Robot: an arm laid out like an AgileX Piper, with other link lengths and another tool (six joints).
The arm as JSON. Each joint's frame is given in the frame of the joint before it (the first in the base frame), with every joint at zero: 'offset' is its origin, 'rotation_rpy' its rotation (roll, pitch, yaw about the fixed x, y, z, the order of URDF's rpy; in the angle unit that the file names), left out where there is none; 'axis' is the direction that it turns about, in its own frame. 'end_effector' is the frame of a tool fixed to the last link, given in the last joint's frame.
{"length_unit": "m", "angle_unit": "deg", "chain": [
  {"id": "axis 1", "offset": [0.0, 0.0, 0.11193], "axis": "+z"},
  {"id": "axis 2", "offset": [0.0, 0.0, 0.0], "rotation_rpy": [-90.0, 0.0, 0.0], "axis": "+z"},
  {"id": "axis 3", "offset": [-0.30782, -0.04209, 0.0], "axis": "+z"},
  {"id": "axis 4", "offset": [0.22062, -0.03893, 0.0], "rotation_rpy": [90.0, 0.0, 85.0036], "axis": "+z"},
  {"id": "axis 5", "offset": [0.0, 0.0, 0.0], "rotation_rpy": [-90.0, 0.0, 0.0], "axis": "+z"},
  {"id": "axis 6", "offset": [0.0, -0.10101, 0.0], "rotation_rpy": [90.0, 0.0, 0.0], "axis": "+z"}
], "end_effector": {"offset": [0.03, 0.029, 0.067], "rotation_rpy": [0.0, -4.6, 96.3]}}
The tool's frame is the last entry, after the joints.
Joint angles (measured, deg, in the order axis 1, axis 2, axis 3, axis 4, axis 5, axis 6), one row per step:
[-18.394 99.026 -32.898 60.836 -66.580 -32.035]
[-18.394 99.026 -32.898 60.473 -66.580 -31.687]
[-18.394 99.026 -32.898 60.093 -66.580 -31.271]
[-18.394 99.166 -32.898 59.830 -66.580 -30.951]
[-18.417 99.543 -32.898 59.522 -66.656 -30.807]
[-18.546 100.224 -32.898 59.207 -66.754 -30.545]
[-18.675 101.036 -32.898 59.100 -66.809 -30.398]
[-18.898 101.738 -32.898 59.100 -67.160 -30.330]
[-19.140 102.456 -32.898 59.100 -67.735 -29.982]
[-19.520 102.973 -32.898 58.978 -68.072 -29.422]
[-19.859 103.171 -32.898 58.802 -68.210 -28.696]
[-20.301 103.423 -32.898 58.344 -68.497 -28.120]
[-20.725 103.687 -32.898 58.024 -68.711 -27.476]
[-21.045 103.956 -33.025 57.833 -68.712 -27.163]
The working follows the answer.
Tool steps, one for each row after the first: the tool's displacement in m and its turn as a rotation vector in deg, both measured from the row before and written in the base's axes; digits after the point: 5 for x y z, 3 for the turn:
[0.00096 0.00029 0.00051 -0.061 -0.273 0.272]
[0.00103 0.00032 0.00055 -0.046 -0.334 0.279]
[0.00086 0.00019 -0.00042 0.024 -0.128 0.190]
[0.00093 -0.00009 -0.00164 -0.042 0.251 0.198]
[0.00085 -0.00070 -0.00332 0.072 0.423 0.076]
[0.00045 -0.00084 -0.00446 0.210 0.634 -0.075]
[-0.00053 -0.00175 -0.00319 -0.066 0.517 -0.367]
[-0.00063 -0.00210 -0.00259 -0.177 0.216 -0.505]
[-0.00076 -0.00228 -0.00183 -0.017 -0.101 -0.470]
[-0.00048 -0.00167 -0.00035 0.082 -0.508 -0.328]
[-0.00042 -0.00219 -0.00011 -0.188 -0.309 -0.204]
[-0.00057 -0.00210 -0.00046 -0.044 -0.366 -0.291]
[0.00002 -0.00164 -0.00081 0.064 -0.138 -0.186]

Tool pose at each row, in the base's axes (x y z in m, rotation vector in deg; rounded; the steps above come from the unrounded poses):
[0.27700 -0.21460 0.16818 96.913 12.073 8.840]
[0.27796 -0.21431 0.16868 96.801 12.103 9.265]
[0.27899 -0.21399 0.16924 96.694 12.092 9.749]
[0.27985 -0.21380 0.16882 96.688 12.156 10.001]
[0.28078 -0.21389 0.16718 96.660 12.513 9.933]
[0.28163 -0.21459 0.16386 96.775 12.890 9.643]
[0.28209 -0.21543 0.15940 97.064 13.289 9.083]
[0.28156 -0.21718 0.15622 97.090 13.365 8.364]
[0.28093 -0.21929 0.15363 96.985 13.104 7.782]
[0.28017 -0.22157 0.15180 97.002 12.630 7.516]
[0.27969 -0.22324 0.15145 97.062 11.969 7.711]
[0.27927 -0.22543 0.15134 96.862 11.572 7.796]
[0.27869 -0.22753 0.15087 96.805 11.053 7.882]
[0.27871 -0.22917 0.15007 96.869 10.790 7.866]

